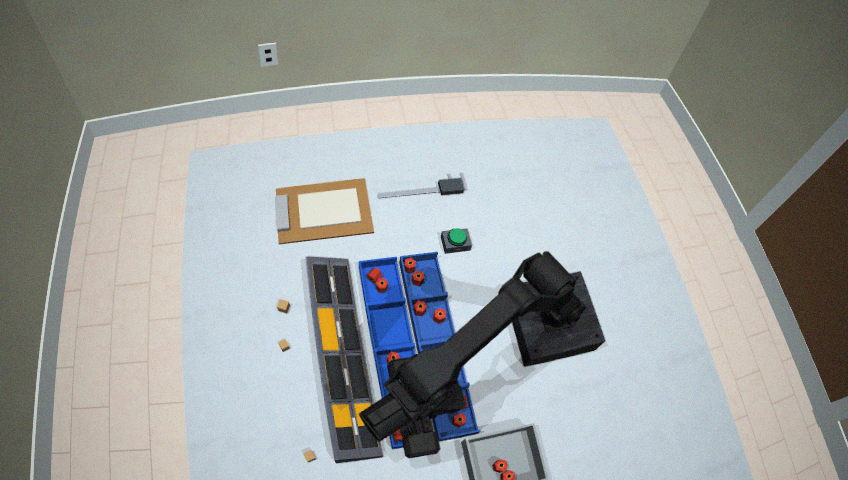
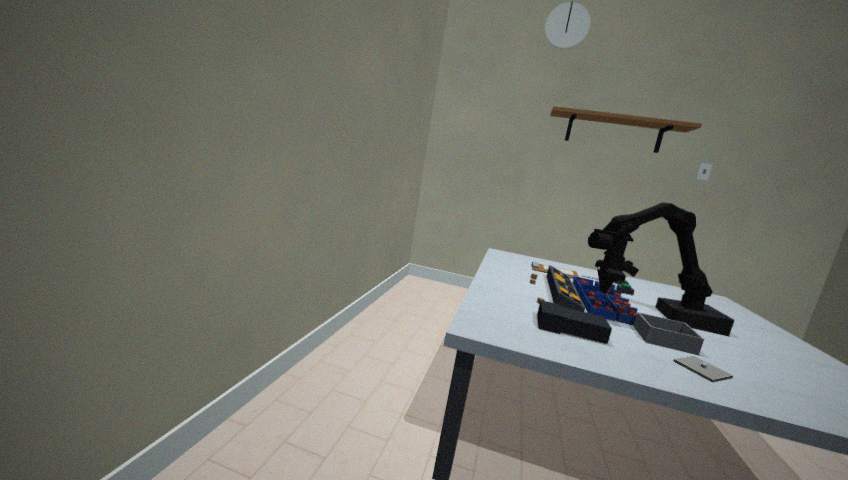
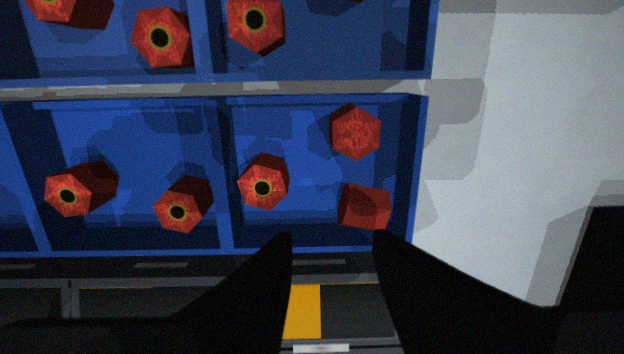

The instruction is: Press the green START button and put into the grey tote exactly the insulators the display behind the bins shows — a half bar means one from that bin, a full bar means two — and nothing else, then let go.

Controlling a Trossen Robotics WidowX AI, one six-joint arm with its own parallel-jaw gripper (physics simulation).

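My gripper (image 2: 605,289) (image 3: 332,241) is part open and empty, pointing down over the display-side edge of an end blue bin (image 3: 226,220). That bin holds three red insulators: one upright (image 3: 262,187), one at the back (image 3: 355,132) and one on its side (image 3: 364,207) near the right fingertip. The display (image 1: 311,285) (image 3: 73,305) shows one full yellow bar (image 1: 327,328) in its second row and two half bars, left (image 1: 342,415) and right (image 1: 361,412), in the fourth. The grey tote (image 1: 538,453) (image 2: 669,342) shows two insulators, above (image 1: 500,465) and below (image 1: 508,475). The START button (image 1: 457,236) is green.
A clipboard (image 1: 329,208) and a caliper-like tool (image 1: 450,186) lie beyond the bins. Small tan blocks (image 1: 283,305) (image 1: 283,344) (image 1: 308,455) lie beside the display. A long black box (image 2: 574,324) stands near the tote, and a flat plate (image 2: 703,368) lies in front.
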